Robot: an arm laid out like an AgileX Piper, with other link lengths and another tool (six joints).
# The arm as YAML. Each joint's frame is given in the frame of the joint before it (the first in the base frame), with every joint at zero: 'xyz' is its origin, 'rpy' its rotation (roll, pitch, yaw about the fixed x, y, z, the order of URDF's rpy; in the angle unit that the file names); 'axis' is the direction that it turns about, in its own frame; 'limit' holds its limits. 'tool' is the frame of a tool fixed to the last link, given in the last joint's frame.
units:
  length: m
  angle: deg
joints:
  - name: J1
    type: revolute
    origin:
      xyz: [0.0, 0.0, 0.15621]
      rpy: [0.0, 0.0, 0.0]
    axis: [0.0, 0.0, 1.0]
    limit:
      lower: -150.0
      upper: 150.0
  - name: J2
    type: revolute
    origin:
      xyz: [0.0, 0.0, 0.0]
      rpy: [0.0, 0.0, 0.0]
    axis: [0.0, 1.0, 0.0]
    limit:
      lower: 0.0
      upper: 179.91
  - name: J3
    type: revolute
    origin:
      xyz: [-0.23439, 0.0, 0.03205]
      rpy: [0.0, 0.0, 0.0]
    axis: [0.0, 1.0, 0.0]
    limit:
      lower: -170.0
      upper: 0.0
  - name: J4
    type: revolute
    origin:
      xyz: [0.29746, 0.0, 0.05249]
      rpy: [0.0, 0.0, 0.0]
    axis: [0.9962, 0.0, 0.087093]
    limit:
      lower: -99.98
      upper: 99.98
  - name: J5
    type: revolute
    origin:
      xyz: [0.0, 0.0, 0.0]
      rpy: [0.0, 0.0, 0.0]
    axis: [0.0, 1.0, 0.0]
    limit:
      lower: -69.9
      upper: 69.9
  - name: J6
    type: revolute
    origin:
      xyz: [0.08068, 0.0, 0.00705]
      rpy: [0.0, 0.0, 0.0]
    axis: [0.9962, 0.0, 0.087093]
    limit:
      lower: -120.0
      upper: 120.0
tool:
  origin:
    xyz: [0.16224, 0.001, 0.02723]
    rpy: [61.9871, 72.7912, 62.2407]
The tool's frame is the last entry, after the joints.
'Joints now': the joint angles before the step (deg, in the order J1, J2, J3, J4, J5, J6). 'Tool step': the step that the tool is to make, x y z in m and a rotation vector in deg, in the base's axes. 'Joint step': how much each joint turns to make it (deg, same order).
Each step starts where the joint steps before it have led.
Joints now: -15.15 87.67 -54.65 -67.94 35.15 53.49
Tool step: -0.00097 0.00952 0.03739 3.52 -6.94 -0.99
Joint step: 0.00 -6.19 0.00 6.48 -1.00 -1.63
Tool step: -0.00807 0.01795 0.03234 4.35 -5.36 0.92
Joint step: 0.00 -7.58 1.11 10.25 -0.87 -6.30
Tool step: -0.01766 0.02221 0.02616 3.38 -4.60 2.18
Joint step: 0.00 -9.49 3.62 9.77 -0.64 -7.00
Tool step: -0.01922 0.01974 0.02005 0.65 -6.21 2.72
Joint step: 0.00 -10.50 6.79 3.47 -3.54 -1.86
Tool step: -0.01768 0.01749 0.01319 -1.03 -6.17 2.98
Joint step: -0.01 -10.18 7.63 0.68 -4.76 -0.34
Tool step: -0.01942 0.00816 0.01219 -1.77 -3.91 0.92
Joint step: 0.01 -8.59 5.02 -0.02 -1.07 -0.75
